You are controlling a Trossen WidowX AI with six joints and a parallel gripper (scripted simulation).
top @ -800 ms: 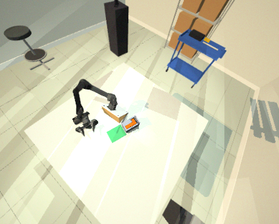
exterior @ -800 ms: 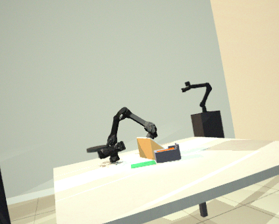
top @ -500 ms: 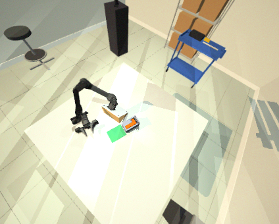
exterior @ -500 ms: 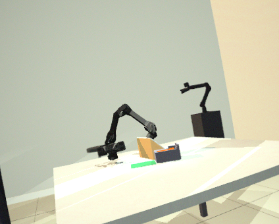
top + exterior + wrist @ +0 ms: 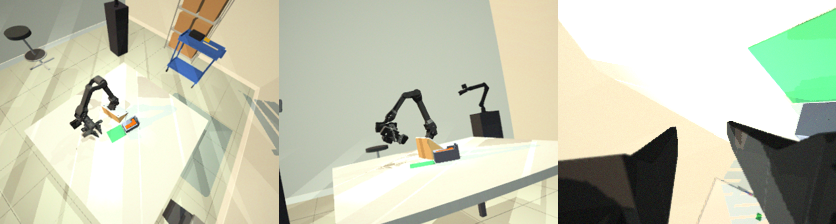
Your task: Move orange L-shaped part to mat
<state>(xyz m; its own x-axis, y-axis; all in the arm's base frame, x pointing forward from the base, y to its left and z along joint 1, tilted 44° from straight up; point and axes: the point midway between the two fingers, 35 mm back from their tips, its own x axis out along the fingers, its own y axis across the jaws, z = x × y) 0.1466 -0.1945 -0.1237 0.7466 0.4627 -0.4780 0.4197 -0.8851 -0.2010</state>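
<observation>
Right now my gripper tip is 280 mm to the right of the orange L-shaped part, 110 mm above it and 60 mm short of it. Also, from my gripper tip: green mat (170 mm below, 120 mm to the left, 30 mm ahead).
</observation>
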